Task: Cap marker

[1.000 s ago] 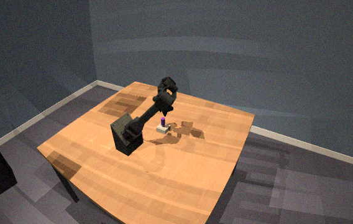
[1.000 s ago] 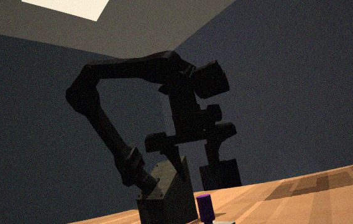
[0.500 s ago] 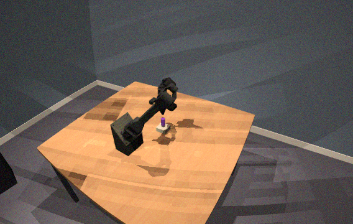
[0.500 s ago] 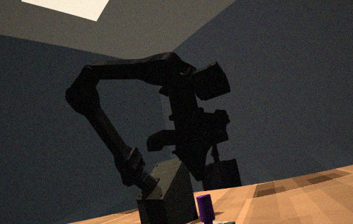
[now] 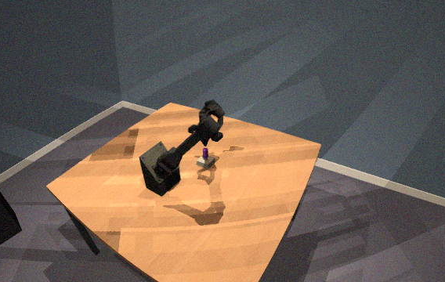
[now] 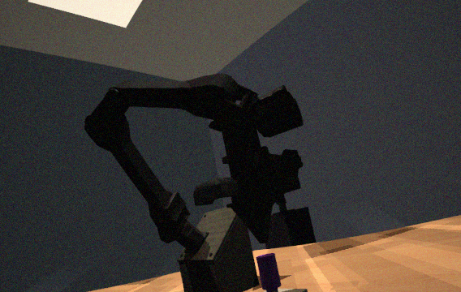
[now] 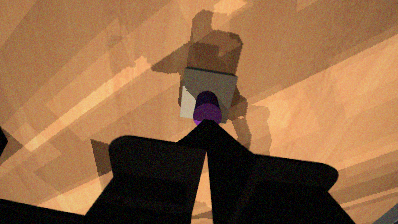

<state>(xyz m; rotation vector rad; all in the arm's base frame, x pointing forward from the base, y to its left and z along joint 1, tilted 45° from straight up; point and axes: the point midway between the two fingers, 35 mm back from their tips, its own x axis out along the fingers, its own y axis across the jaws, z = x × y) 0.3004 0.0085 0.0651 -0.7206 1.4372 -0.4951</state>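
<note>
My gripper tip is now 4 cm above the purple cap.
</note>
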